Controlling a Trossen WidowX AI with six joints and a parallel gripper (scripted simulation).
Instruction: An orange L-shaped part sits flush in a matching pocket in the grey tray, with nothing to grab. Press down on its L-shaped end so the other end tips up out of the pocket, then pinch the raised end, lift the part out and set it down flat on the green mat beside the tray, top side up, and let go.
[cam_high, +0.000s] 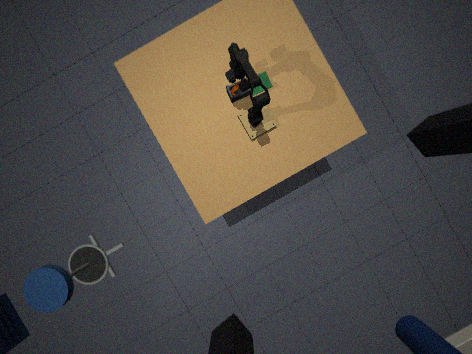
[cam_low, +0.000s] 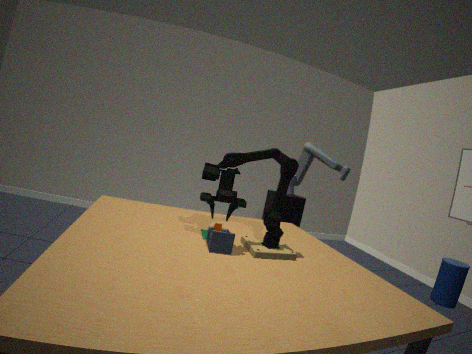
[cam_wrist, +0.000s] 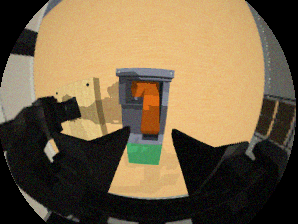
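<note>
My gripper tip is 8 cm above the orange L-shaped part, 4 cm to the right of it and 1 cm past it. From my gripper tip the other things lie so: green mat (14 cm to the right, 13 cm below, 5 cm behind).
</note>
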